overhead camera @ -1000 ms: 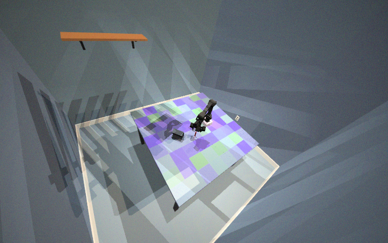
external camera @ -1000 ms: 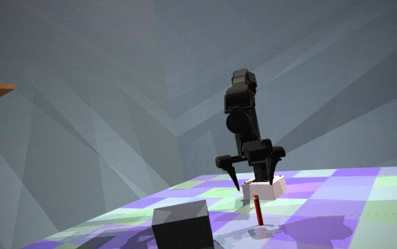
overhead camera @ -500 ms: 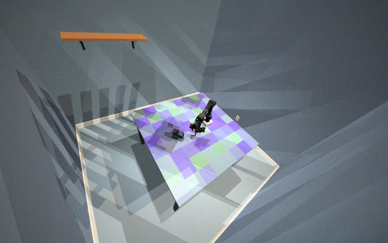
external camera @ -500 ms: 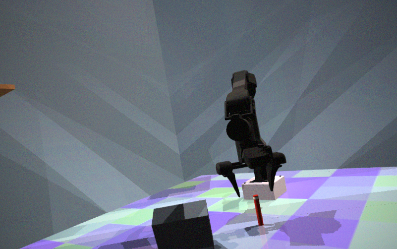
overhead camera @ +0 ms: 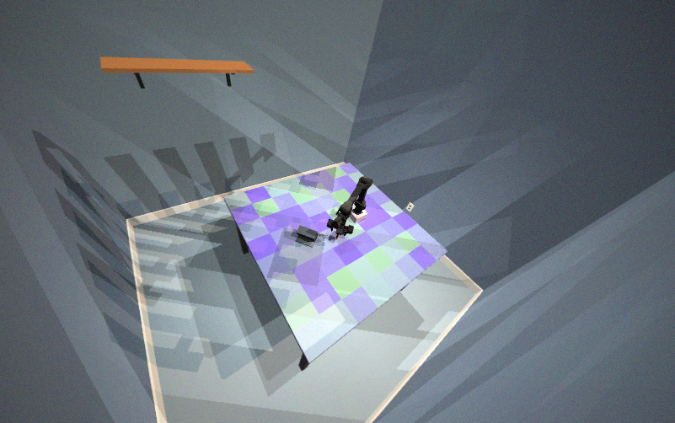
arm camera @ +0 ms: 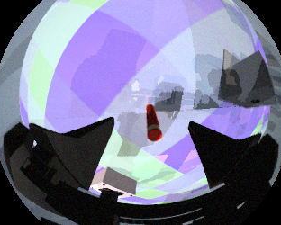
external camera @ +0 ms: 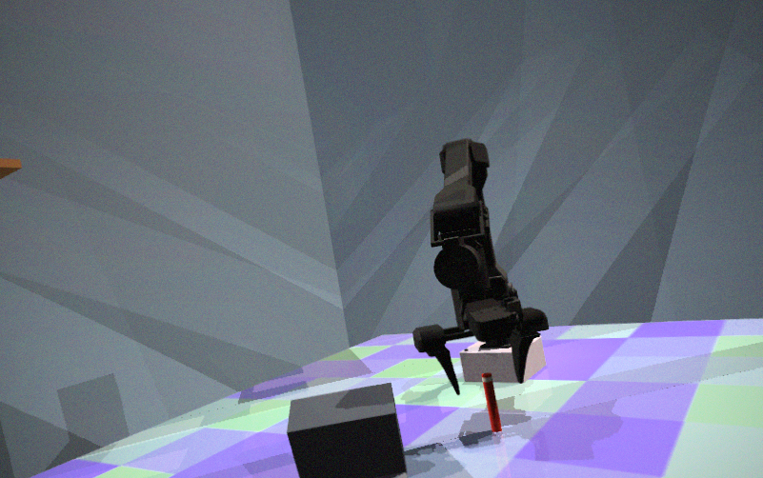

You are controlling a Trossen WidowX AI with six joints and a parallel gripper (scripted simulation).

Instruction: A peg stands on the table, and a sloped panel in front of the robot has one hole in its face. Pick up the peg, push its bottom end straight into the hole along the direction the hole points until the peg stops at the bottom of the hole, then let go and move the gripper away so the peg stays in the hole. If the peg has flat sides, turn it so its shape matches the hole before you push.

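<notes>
Right now my gripper tip is right at the red peg. From my gripper tip the other things lie so: grey sloped panel 200 mm ahead, 100 mm to the right, 10 mm below.
</notes>
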